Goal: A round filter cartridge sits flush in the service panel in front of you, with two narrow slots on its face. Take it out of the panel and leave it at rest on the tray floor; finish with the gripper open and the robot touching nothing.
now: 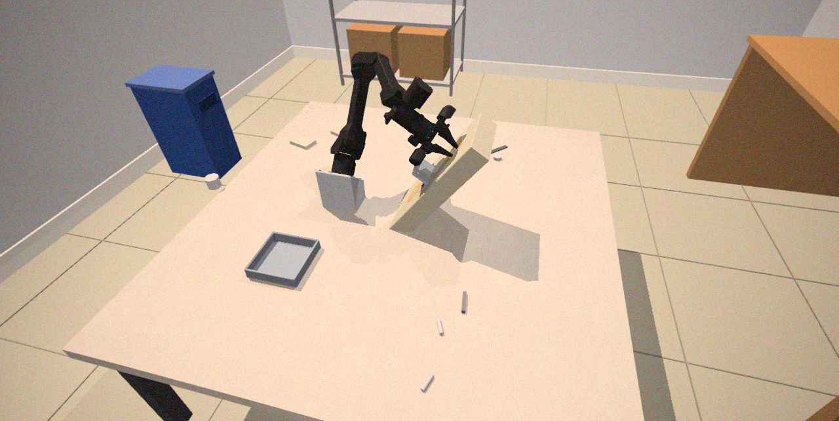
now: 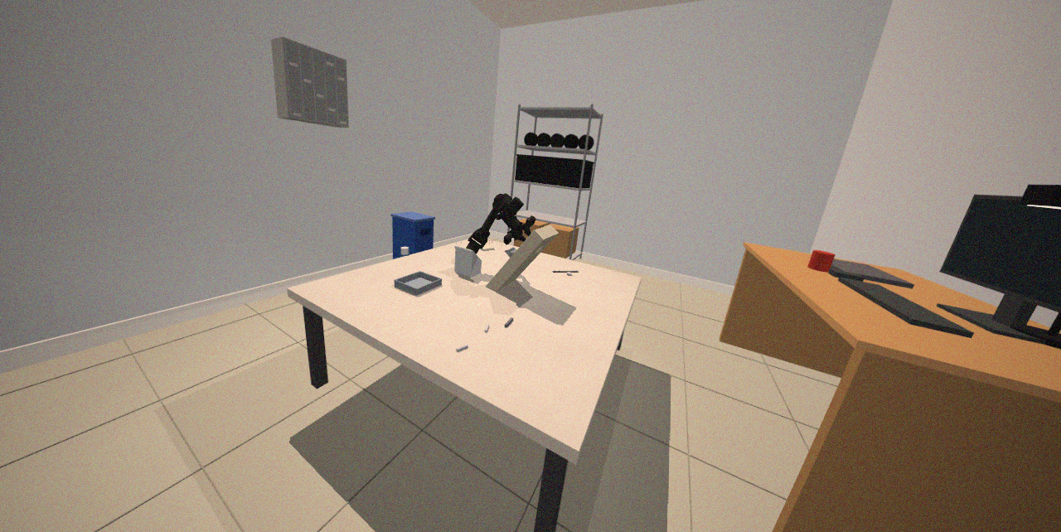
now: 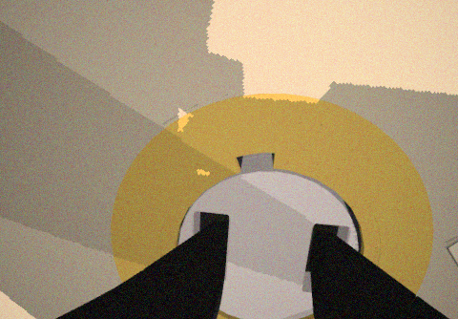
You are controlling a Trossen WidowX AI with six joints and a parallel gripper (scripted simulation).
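Now: gripper tip 1 cm short of the round white filter cartridge and 1 cm above it. The rest, counted from my gripper tip: grey tray (40 cm behind, 33 cm to the right, 24 cm below); beige service panel (8 cm below, 4 cm behind).
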